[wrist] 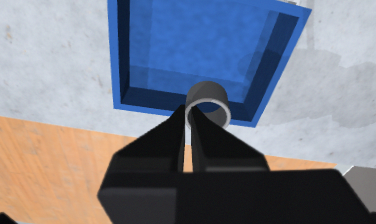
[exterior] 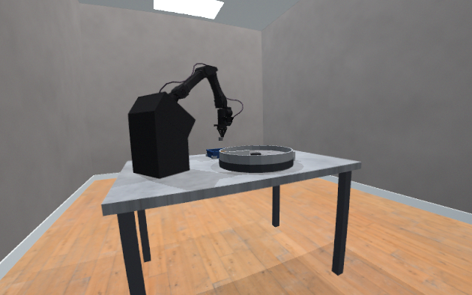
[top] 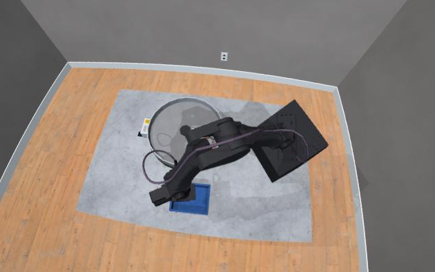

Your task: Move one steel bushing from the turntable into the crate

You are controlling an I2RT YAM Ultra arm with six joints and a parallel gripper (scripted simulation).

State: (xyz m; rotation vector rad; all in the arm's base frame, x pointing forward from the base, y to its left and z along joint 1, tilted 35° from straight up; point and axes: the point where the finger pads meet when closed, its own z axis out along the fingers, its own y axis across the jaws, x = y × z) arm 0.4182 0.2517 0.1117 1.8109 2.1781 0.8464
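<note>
Now: the blue crate 12 cm below my hand and 1 cm behind it. Round my hand: round grey turntable: 35 cm to the right, 10 cm ahead, 9 cm below.
</note>
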